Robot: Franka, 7 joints.
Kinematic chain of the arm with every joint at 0, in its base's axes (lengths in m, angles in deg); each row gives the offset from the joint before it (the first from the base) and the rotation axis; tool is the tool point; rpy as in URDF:
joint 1: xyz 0 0 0.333 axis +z
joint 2: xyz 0 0 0 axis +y
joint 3: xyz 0 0 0.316 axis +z
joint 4: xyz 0.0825 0 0 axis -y
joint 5: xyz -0.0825 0 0.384 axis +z
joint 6: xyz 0 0 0 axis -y
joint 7: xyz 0.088 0 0 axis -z
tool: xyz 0 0 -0.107 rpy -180 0 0
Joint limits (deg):
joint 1: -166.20..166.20
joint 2: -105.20..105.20
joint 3: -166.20..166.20
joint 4: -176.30..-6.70
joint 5: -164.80..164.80
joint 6: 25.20..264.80
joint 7: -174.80..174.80
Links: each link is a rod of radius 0.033 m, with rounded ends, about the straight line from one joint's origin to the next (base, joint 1, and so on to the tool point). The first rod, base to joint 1, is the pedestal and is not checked.
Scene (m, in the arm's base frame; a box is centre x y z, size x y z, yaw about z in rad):
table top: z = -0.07
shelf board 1: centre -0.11 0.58 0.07 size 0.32 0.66 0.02 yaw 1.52
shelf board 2: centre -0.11 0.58 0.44 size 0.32 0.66 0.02 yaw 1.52
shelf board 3: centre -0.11 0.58 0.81 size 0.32 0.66 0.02 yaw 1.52
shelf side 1: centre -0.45 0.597 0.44 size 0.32 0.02 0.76 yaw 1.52
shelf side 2: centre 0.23 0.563 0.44 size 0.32 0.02 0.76 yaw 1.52
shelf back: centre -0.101 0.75 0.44 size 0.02 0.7 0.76 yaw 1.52
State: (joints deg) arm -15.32 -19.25 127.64 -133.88 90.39 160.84 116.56
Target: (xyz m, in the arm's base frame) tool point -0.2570 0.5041 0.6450
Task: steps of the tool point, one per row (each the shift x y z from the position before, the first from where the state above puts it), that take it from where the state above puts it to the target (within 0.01 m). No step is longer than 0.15 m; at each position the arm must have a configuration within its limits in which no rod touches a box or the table.
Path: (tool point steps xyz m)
1: -0.0077 -0.0647 -0.0039
2: -0.0051 -0.0676 0.0009
3: 0.0026 -0.0668 0.0030
4: -0.0722 0.0365 0.1049
5: -0.0423 0.0090 0.1329
6: -0.0014 -0.0186 0.1464
7: -0.0026 0.1007 -0.0019
8: 0.0122 0.0880 0.0019

